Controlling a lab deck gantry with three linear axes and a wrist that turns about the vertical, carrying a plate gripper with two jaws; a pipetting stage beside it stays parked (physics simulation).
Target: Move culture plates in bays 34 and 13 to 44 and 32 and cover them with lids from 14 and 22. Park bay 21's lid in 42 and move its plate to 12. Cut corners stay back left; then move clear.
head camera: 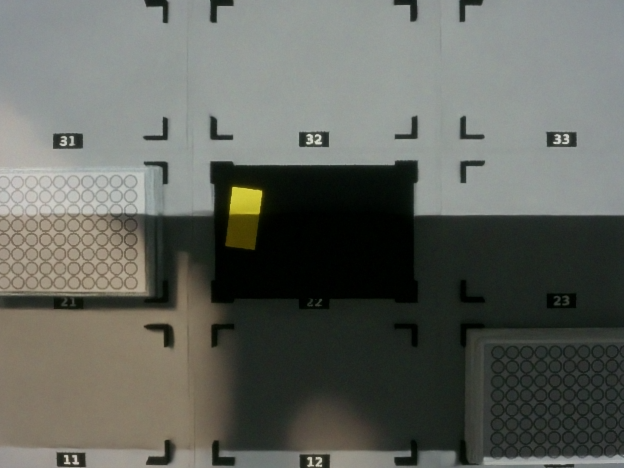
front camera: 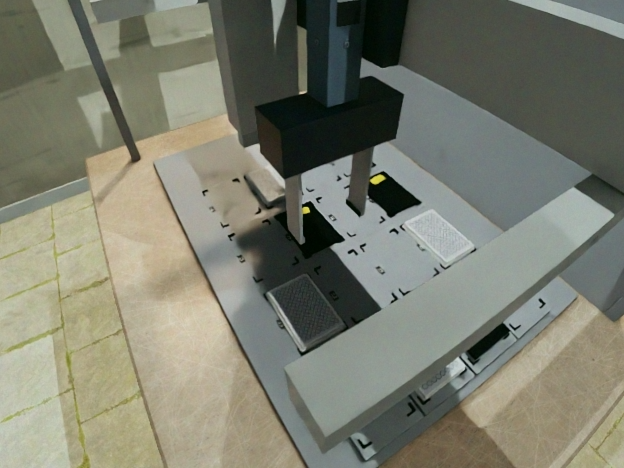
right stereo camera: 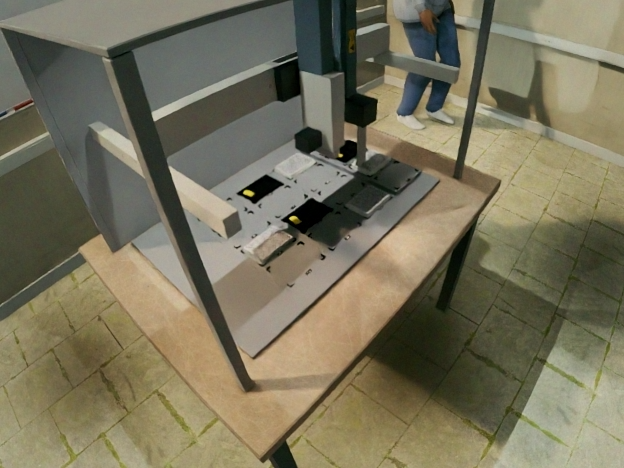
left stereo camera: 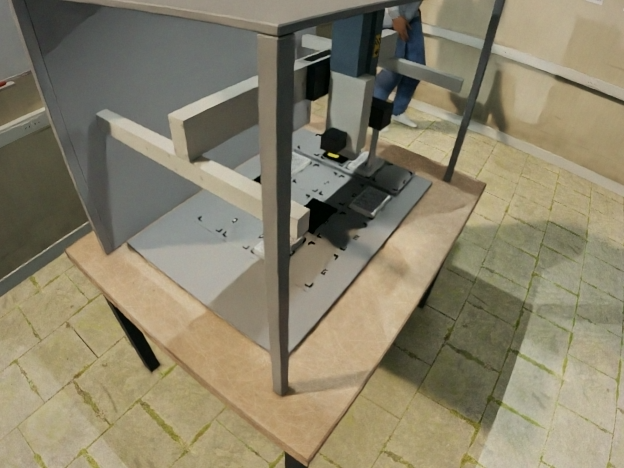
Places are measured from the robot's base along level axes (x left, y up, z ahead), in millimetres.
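Where they show: gripper, fingertip midpoint: [front camera: 326, 221] [right stereo camera: 346, 157]; robot's base, origin of the base link: [front camera: 203, 192] [right stereo camera: 290, 286] [left stereo camera: 309, 286].
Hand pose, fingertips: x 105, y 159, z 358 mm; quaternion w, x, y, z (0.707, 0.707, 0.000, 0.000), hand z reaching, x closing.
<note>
Each offset is from my fingertips to the centre of the thing.
My gripper [front camera: 332, 227] is open, its two jaws hanging empty above bay 22. In the head view, bay 22 holds a black lid {dx +45, dy -155, dz -130 mm} [head camera: 327, 226] [right stereo camera: 313, 214] with a yellow marker at its left. A clear-rimmed plate {dx +45, dy -152, dz -294 mm} [head camera: 70, 231] [right stereo camera: 267, 245] sits uncovered in bay 21. Another plate {dx -62, dy -152, dz +34 mm} [front camera: 307, 312] [head camera: 554, 397] [right stereo camera: 367, 201] sits in bay 13. A black lid {dx +259, dy -155, dz -130 mm} [front camera: 395, 193] [right stereo camera: 259, 188] with a yellow marker lies in bay 42. Bays 12 and 32 hold nothing in the head view. Cut corners are too unclear to tell.
A plate {dx +259, dy -152, dz +34 mm} [front camera: 439, 236] [right stereo camera: 294, 165] sits beside the lid in bay 42. Past the light beam [front camera: 443, 322], another plate {dx +45, dy -137, dz +198 mm} [front camera: 441, 376] and a black piece {dx +152, dy -132, dz +198 mm} [front camera: 488, 342] sit in neighbouring bays. The parked pipetting stage [right stereo camera: 320, 108] stands beside the gripper. A person [right stereo camera: 430, 60] stands beyond the table.
</note>
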